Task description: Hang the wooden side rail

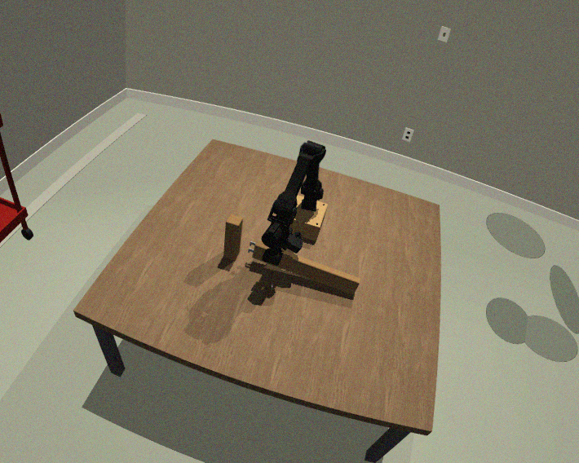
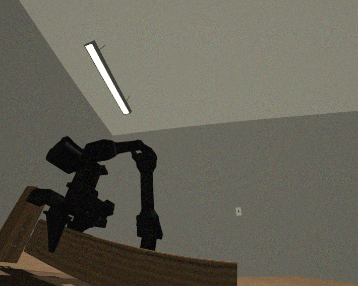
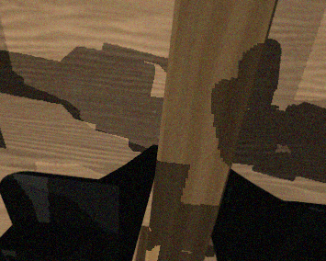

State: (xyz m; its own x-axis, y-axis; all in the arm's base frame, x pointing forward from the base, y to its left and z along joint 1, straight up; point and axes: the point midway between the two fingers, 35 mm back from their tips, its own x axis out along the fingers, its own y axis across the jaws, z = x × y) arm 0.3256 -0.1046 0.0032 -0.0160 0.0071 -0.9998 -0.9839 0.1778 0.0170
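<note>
My gripper tip is 3 cm past the headboard post, 17 cm to the left of it and 4 cm below it.
</note>
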